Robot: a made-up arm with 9 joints. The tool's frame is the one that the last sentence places. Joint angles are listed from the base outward.
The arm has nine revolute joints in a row. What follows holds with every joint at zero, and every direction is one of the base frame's.
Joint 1 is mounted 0.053 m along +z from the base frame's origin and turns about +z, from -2.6 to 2.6 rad.
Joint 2 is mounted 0.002 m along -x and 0.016 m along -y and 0.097 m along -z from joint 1 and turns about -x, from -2.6 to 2.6 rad.
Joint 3 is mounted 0.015 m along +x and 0.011 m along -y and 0.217 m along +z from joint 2 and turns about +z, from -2.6 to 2.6 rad.
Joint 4 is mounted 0.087 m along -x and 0.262 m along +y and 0.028 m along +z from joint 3 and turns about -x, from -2.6 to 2.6 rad.
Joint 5 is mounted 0.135 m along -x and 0.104 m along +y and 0.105 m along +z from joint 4 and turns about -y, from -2.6 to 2.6 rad.
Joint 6 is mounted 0.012 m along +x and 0.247 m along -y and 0.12 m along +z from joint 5 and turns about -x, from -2.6 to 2.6 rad.
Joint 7 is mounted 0.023 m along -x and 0.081 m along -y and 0.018 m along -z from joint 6 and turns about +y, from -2.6 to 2.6 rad.
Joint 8 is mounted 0.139 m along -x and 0.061 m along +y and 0.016 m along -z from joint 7 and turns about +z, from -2.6 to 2.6 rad.
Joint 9 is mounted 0.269 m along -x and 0.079 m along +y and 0.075 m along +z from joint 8 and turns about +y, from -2.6 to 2.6 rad.
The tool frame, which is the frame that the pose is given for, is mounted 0.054 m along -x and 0.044 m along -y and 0.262 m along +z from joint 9; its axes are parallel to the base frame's.
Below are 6 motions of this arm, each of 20 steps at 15 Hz.
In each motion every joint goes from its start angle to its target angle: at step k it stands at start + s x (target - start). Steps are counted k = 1, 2, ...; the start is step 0. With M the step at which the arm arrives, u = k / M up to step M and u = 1 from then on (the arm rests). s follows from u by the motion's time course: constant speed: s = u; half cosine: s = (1 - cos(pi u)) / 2; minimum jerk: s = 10 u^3 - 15 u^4 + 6 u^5.
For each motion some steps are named. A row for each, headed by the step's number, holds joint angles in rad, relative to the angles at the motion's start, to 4 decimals.
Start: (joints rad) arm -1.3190 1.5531 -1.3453 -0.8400 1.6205 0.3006 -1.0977 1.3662 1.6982
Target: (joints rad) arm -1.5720 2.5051 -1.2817 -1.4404 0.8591 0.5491 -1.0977 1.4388 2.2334
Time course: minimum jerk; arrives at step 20
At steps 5, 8, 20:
5: -0.0262 0.0985 0.0066 -0.0622 -0.0788 0.0257 0.0000 0.0075 0.0554
8: -0.0803 0.3022 0.0202 -0.1906 -0.2417 0.0789 0.0000 0.0230 0.1699
20: -0.2530 0.9520 0.0636 -0.6004 -0.7614 0.2485 0.0000 0.0726 0.5352

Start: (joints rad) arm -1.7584 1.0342 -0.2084 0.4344 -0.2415 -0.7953 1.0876 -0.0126 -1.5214
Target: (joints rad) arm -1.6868 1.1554 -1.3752 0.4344 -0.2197 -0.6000 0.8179 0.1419 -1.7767
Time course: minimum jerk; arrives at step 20
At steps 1, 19, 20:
1: 0.0001 0.0001 -0.0014 0.0000 0.0000 0.0002 -0.0003 0.0002 -0.0003
19: 0.0715 0.1211 -1.1654 0.0000 0.0218 0.1951 -0.2694 0.1543 -0.2550
20: 0.0716 0.1212 -1.1668 0.0000 0.0218 0.1953 -0.2697 0.1545 -0.2553

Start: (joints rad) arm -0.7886 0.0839 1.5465 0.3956 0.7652 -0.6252 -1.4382 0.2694 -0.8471
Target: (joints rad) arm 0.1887 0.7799 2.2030 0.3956 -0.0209 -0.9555 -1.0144 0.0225 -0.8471
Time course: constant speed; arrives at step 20
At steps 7, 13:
7: 0.3421 0.2436 0.2298 0.0000 -0.2751 -0.1156 0.1483 -0.0864 0.0000
13: 0.6352 0.4524 0.4267 0.0000 -0.5110 -0.2147 0.2755 -0.1605 0.0000

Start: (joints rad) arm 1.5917 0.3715 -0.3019 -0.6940 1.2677 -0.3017 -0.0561 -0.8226 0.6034
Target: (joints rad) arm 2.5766 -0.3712 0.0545 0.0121 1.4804 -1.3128 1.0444 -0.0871 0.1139
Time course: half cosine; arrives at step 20
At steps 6, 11, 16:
6: 0.2030 -0.1531 0.0735 0.1455 0.0438 -0.2084 0.2268 0.1516 -0.1009
11: 0.5695 -0.4294 0.2061 0.4083 0.1230 -0.5846 0.6363 0.4253 -0.2830
16: 0.8909 -0.6718 0.3224 0.6387 0.1924 -0.9145 0.9954 0.6653 -0.4428

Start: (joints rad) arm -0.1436 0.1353 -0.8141 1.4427 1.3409 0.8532 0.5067 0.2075 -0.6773
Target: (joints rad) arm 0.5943 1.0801 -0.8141 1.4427 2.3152 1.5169 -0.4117 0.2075 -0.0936
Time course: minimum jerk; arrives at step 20
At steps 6, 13, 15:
6: 0.1203 0.1541 0.0000 0.0000 0.1589 0.1082 -0.1498 0.0000 0.0952
13: 0.5644 0.7226 0.0000 0.0000 0.7452 0.5076 -0.7024 0.0000 0.4464
15: 0.6615 0.8470 0.0000 0.0000 0.8734 0.5950 -0.8233 0.0000 0.5233

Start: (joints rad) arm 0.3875 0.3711 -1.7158 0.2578 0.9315 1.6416 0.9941 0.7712 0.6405
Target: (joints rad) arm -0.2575 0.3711 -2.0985 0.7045 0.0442 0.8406 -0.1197 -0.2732 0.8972
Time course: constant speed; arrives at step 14
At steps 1, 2, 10, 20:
1: -0.0461 0.0000 -0.0273 0.0319 -0.0634 -0.0572 -0.0796 -0.0746 0.0183
2: -0.0921 0.0000 -0.0547 0.0638 -0.1268 -0.1144 -0.1591 -0.1492 0.0367
10: -0.4607 0.0000 -0.2734 0.3191 -0.6338 -0.5721 -0.7956 -0.7460 0.1834
20: -0.6450 0.0000 -0.3827 0.4467 -0.8873 -0.8010 -1.1138 -1.0444 0.2567

